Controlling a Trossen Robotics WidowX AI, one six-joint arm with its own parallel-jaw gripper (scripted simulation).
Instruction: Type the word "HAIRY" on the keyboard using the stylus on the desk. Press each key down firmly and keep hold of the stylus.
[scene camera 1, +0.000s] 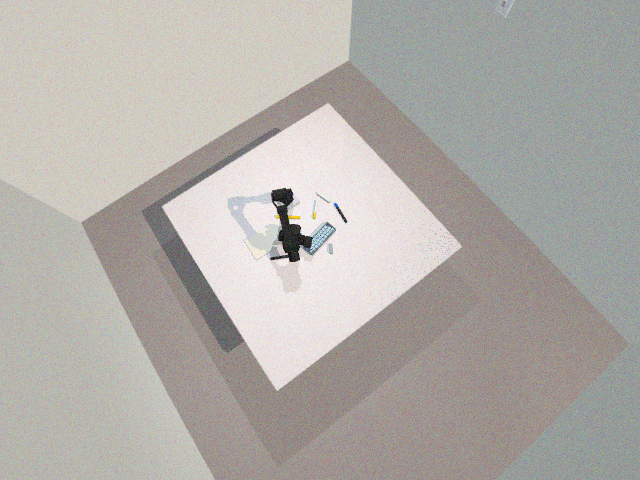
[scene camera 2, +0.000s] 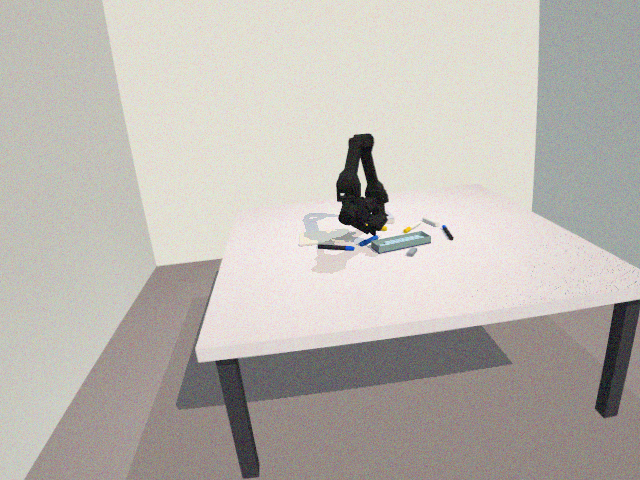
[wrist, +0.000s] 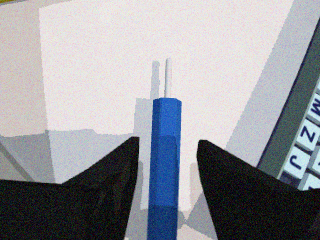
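Labels:
In the robot's scene, a cream notepad (scene camera 1: 266, 240) lies 1940 mm from the lens.

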